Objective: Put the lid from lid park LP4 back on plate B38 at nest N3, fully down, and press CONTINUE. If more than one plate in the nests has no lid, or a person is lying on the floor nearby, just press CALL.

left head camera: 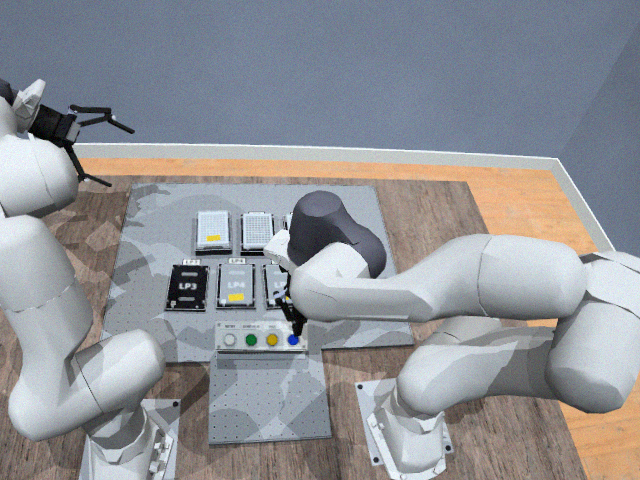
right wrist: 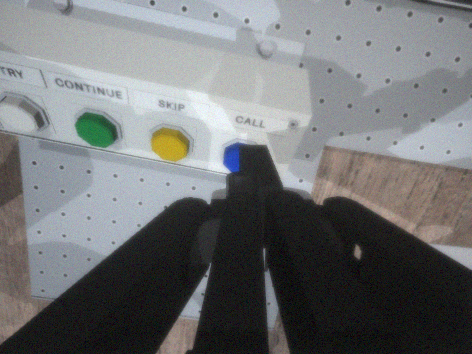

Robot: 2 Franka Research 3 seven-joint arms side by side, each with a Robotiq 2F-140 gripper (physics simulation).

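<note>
A button panel [left head camera: 261, 345] [right wrist: 200, 120] carries white, green CONTINUE [left head camera: 251, 339] [right wrist: 96, 129], yellow SKIP and blue CALL [left head camera: 293, 339] [right wrist: 232, 157] buttons. My right gripper [left head camera: 298, 333] [right wrist: 252, 166] is shut and empty; its tips are at the CALL button and cover its right part in the right wrist view. Contact cannot be told. My left gripper [left head camera: 122, 158] is open and empty, high at the upper left. A clear lid with a yellow label [left head camera: 236, 284] lies on park LP4. A plate with a yellow label [left head camera: 212, 229] and a plate without one [left head camera: 257, 229] stand in the back row.
Black park LP3 [left head camera: 187, 287] shows its bare surface. Right of LP4, another park with a yellow-labelled lid [left head camera: 270, 289] is partly hidden by the right arm. A third back-row plate is mostly hidden behind that arm. The grey perforated board [left head camera: 268, 403] extends in front of the panel.
</note>
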